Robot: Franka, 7 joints.
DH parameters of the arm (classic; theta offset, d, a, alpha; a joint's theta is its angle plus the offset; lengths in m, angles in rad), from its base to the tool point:
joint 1: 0 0.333 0 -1.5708
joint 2: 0 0 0 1.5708
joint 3: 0 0.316 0.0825 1.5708
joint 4: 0 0 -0.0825 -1.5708
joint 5: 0 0.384 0 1.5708
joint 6: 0 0 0.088 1.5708
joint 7: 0 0.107 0 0
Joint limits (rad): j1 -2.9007..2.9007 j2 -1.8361..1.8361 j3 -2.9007..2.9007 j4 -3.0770..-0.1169 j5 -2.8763..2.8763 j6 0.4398..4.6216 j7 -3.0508..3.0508
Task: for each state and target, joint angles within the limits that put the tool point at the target. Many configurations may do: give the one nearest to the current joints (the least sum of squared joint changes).
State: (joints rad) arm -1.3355 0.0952 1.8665 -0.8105 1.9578 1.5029 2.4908
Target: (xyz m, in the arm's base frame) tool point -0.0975 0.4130 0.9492
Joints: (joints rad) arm -0.9306 -0.1707 2.1762 -0.8207 1.8094 1.0046 2.4908
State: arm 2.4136 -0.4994 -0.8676 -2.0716 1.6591 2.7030 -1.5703
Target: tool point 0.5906 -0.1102 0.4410
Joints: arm 1.6469 -0.6828 -1.5589 -1.9864 1.6518 2.8935 -1.5703
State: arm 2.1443 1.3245 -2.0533 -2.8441 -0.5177 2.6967 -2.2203
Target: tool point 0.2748 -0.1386 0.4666
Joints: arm 1.8656 1.3259 -2.2923 -2.9410 -0.5016 2.6202 -2.2203
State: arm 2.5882 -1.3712 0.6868 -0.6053 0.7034 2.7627 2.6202
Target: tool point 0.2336 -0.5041 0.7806
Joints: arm 2.7845 -1.6228 0.7029 -1.6318 0.7146 2.4990 2.6202
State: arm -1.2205 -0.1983 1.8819 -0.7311 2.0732 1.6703 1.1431
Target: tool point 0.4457 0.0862 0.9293
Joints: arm -1.4882 0.1589 1.6226 -1.2197 1.8729 1.3290 1.1431
